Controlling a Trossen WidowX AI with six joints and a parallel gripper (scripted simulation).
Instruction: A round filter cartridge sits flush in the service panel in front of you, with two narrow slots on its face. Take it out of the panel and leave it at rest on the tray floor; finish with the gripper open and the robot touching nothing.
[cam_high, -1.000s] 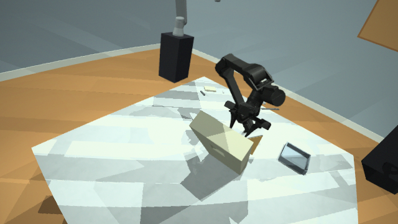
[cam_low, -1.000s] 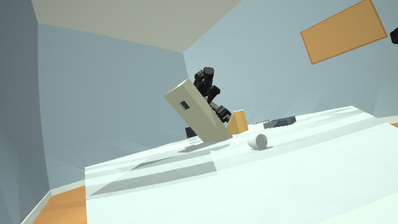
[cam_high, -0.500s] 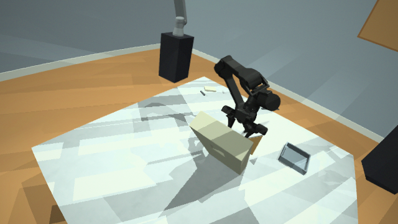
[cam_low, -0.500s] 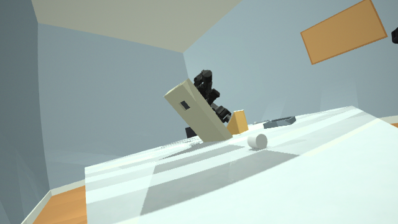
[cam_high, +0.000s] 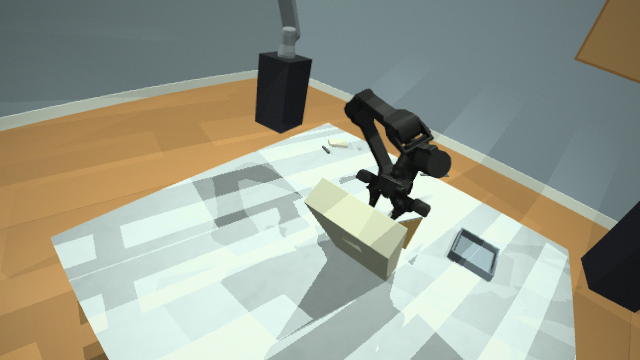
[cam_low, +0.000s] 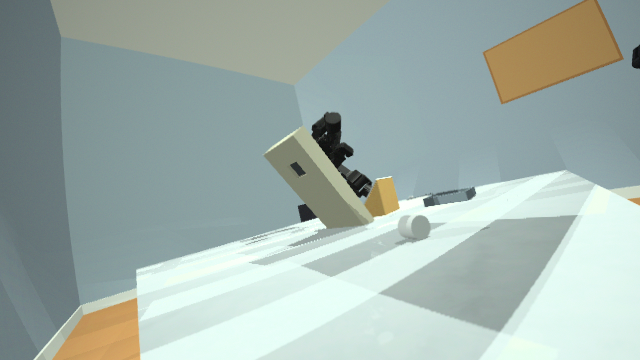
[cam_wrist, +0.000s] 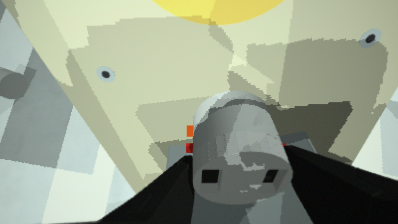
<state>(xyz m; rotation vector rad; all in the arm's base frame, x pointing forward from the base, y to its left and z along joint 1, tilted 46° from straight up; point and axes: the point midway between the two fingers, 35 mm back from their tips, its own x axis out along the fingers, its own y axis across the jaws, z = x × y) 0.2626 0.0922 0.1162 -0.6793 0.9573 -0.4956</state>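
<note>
Now: gripper tip 50 mm short of the beige service panel, 10 mm to the left of it and 20 mm above it. From my gripper tip the other things lie so: grey tray: 320 mm behind, 310 mm to the left, 180 mm below; then round filter cartridge: right at my gripper tip.
</note>
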